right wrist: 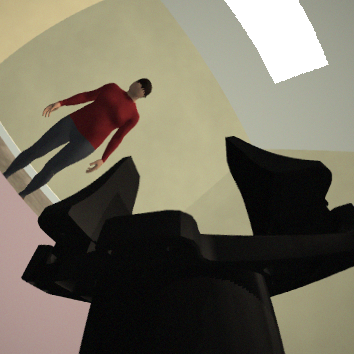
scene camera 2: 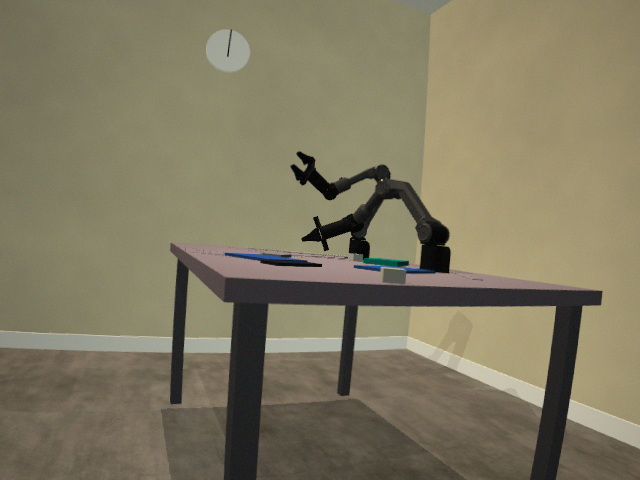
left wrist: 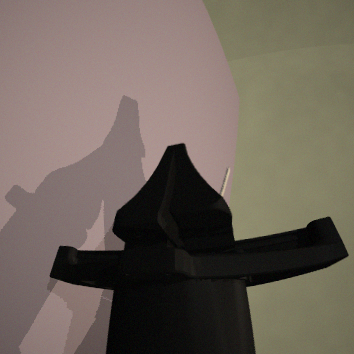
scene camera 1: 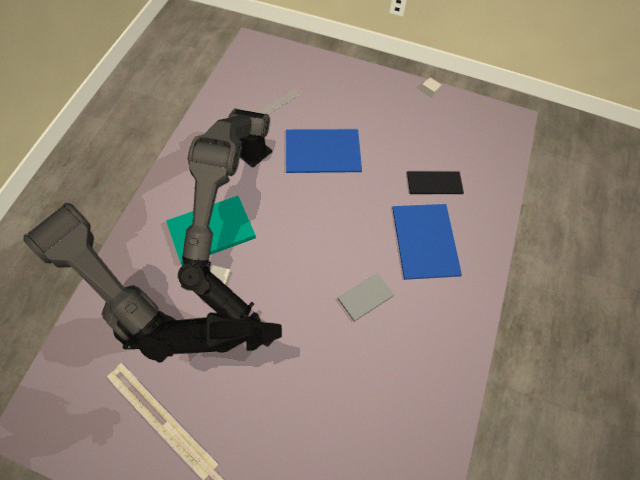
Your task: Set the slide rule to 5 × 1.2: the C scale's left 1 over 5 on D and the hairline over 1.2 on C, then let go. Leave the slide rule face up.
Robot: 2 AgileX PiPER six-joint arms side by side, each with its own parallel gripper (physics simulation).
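Observation:
The slide rule (scene camera 1: 178,439) lies on the table at the lower left in scene camera 1, running down to the right. Its slide is shifted toward the lower-right end and sticks out there past the frame's bottom edge; an open slot shows at its upper-left end. The scale marks and hairline are too small to read. My left gripper (scene camera 2: 303,238) (left wrist: 178,153) is shut and empty above the table. My right gripper (scene camera 2: 295,160) (right wrist: 178,157) is open and empty, high above the table, and covers the left fingertips in scene camera 1. Both are away from the slide rule.
On the table (scene camera 1: 320,387) lie a green block (scene camera 1: 235,222) under the left arm, a pale block (scene camera 1: 221,273), a grey slab (scene camera 1: 365,297), two blue slabs (scene camera 1: 323,150) (scene camera 1: 427,241), a black slab (scene camera 1: 435,182), a small box (scene camera 1: 431,86) and a grey strip (scene camera 1: 281,101).

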